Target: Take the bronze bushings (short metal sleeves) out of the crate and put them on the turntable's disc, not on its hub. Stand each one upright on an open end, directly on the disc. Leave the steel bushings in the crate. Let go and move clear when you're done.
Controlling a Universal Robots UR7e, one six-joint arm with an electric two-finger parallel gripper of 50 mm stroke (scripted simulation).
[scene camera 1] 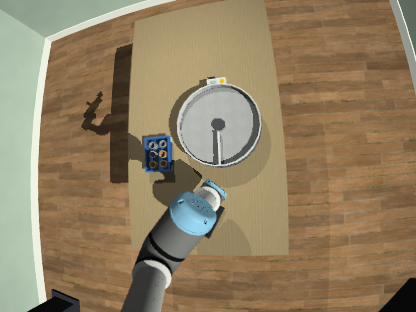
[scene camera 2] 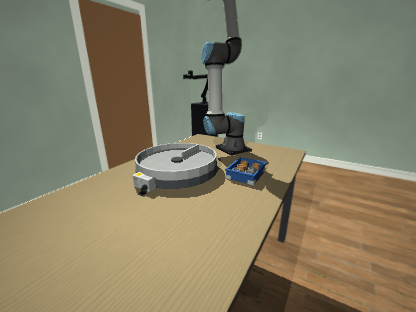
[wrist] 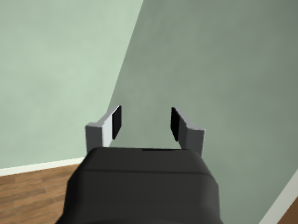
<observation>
The same spot on a turntable: (scene camera 2: pixel 170 159) is (scene camera 1: pixel 225 121).
</observation>
